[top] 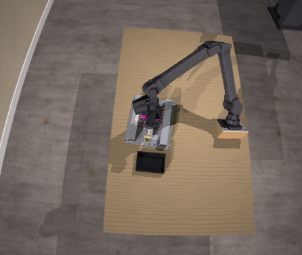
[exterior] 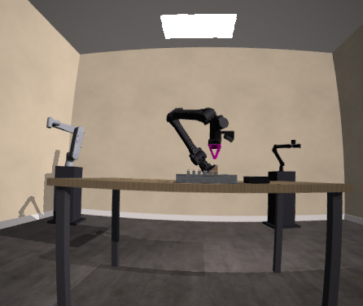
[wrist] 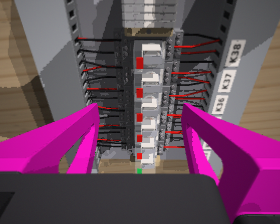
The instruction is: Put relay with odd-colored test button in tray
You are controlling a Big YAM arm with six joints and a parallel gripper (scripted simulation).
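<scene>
Now: the relay 3 cm behind my hand, 14 cm to the right of it and 9 cm below it. Also, from my hand: black tray: 2 cm ahead, 23 cm to the left, 12 cm below.
</scene>
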